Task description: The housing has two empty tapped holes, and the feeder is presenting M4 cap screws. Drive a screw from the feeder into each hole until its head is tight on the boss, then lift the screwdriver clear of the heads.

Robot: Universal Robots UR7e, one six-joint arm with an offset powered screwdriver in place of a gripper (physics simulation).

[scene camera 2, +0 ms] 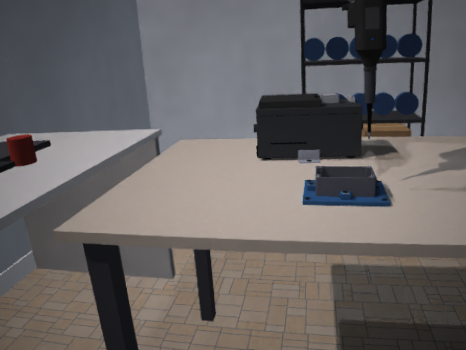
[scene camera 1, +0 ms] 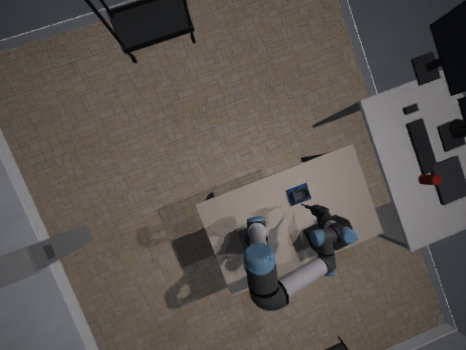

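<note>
The grey open-topped housing [scene camera 1: 300, 194] [scene camera 2: 345, 186] sits upright in a blue fixture [scene camera 1: 290, 200] [scene camera 2: 322, 201] on the light table. Its tapped holes are too small to make out. The black screw feeder [scene camera 1: 344, 221] [scene camera 2: 307, 130] stands behind it, partly hidden by the arm in scene camera 1. My screwdriver [scene camera 1: 303, 205] [scene camera 2: 369, 136] points down, tip above the table, beside the feeder and behind the housing, apart from both. A small light piece at the tip looks like a screw [scene camera 2: 369, 135] held there.
A small pale bracket [scene camera 2: 309, 156] stands in front of the feeder. A white desk [scene camera 1: 387, 150] [scene camera 2: 100, 150] with a red cup [scene camera 1: 430, 179] [scene camera 2: 22, 150] stands beside the table. A black shelf rack [scene camera 2: 303, 75] with blue round items stands behind.
</note>
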